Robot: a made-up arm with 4 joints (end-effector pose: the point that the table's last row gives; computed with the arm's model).
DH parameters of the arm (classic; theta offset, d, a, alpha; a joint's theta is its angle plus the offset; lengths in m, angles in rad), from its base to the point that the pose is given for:
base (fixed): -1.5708 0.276 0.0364 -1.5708
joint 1: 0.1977 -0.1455 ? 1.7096
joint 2: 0 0.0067 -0.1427 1.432
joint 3: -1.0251 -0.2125 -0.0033 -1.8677
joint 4: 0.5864 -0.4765 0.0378 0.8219
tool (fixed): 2.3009 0.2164 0 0
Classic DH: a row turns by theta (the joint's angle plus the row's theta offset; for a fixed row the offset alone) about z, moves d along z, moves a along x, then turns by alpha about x.
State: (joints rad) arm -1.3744 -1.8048 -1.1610 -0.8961
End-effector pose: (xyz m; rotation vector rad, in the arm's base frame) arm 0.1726 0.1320 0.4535 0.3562 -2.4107 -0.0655
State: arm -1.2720 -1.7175 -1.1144 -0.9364
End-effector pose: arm 0.1817 0.1244 0.4421 0.4085 -2.2816 -0.2322
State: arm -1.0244 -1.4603 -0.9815 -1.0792
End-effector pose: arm 0.1919 0.1340 0.4053 0.5601 -1.8463 -0.5873
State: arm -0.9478 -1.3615 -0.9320 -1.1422
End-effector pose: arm 0.1901 0.1468 0.3929 0.6085 -1.6675 -0.6774
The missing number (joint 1, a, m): 0.0329
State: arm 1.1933 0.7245 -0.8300 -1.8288
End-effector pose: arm -0.3789 -0.1670 0.5984 2.1834 0.2974 0.6517
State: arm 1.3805 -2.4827 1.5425 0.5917
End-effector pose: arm -0.2580 0.1741 0.3208 1.4706 0.2567 -0.8235
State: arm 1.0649 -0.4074 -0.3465 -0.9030
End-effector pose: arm -0.0219 0.0792 0.6160 2.0538 -0.5748 -0.8632
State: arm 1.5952 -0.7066 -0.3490 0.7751
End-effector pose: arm 0.2235 0.0853 0.5393 1.2874 -2.3036 -1.6175
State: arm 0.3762 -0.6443 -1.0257 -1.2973
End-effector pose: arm 0.0375 0.0422 0.6013 1.9745 -0.5473 -1.0471
